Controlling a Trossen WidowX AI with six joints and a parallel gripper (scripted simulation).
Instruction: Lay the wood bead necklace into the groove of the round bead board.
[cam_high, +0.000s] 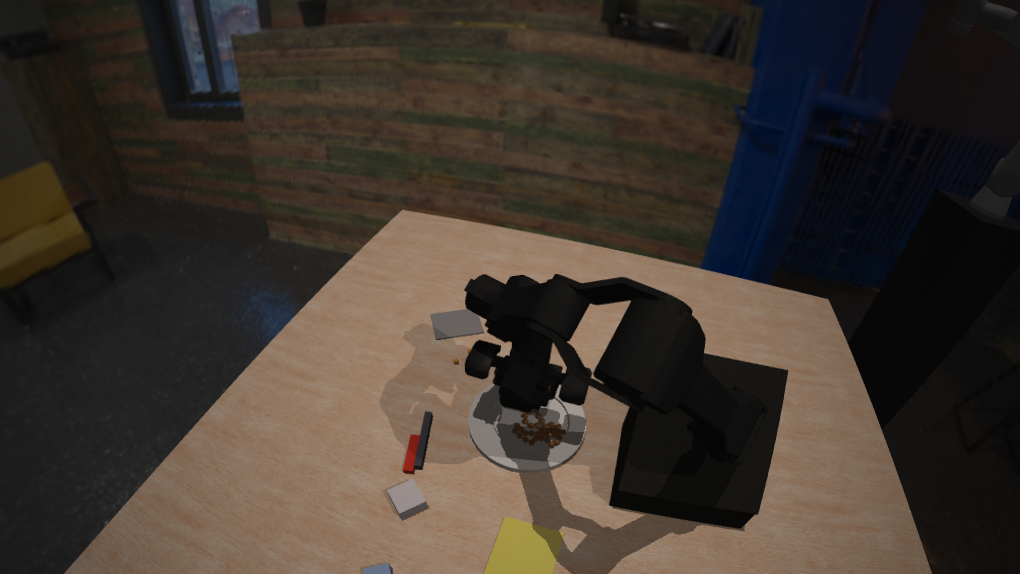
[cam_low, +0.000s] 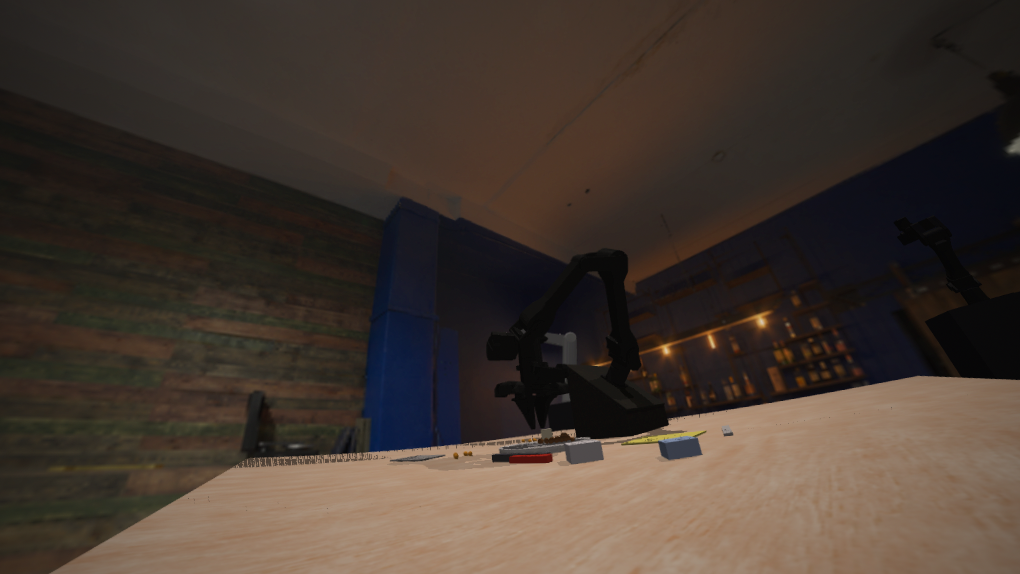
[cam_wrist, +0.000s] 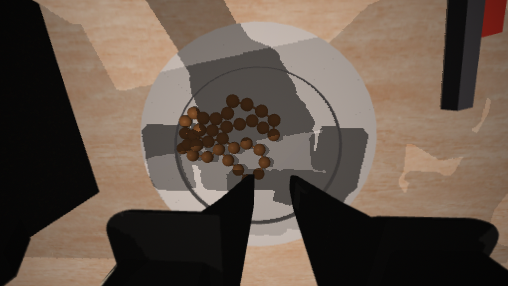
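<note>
Right now the round white bead board is 30 mm below my gripper tip, 10 mm to the left of it and 10 mm behind it. From my gripper tip the other things lie so: grey block: 200 mm to the left, 130 mm ahead, 30 mm below; then dark bar: 150 mm ahead, 110 mm to the left, 40 mm below; then pale cube: 150 mm behind, 110 mm to the right, 30 mm below.
</note>
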